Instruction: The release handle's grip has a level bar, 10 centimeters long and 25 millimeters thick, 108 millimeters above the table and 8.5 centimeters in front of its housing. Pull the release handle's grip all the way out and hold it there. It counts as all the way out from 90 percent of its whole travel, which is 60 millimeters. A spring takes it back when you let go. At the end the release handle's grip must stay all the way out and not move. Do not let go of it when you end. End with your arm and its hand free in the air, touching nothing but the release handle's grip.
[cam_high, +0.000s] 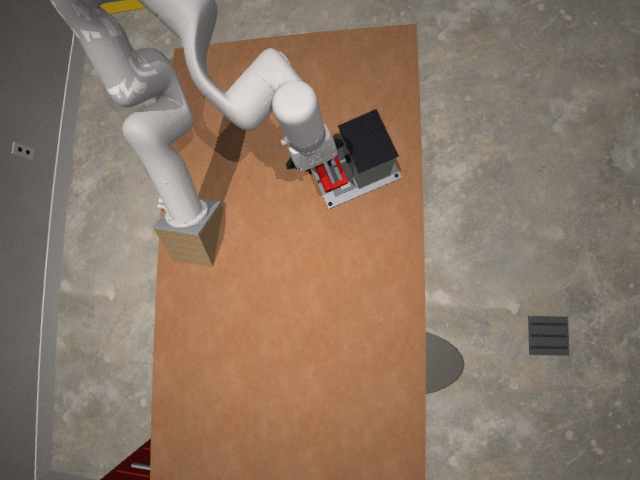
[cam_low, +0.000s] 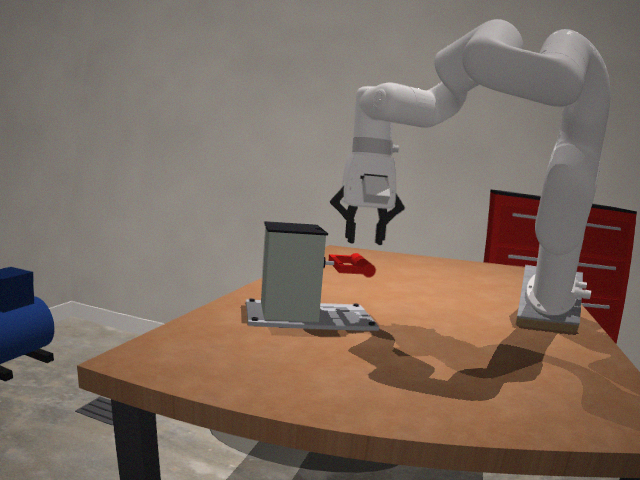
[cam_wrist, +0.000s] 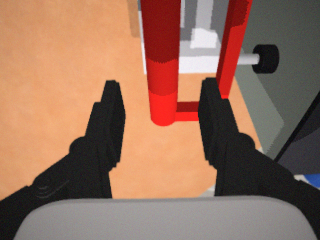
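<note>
Now: the release handle grip 5 cm ahead of my hand, 3 cm to the left of it and 6 cm below it. Also, from my hand: grey base plate 8 cm ahead, 5 cm to the left, 16 cm below.
</note>
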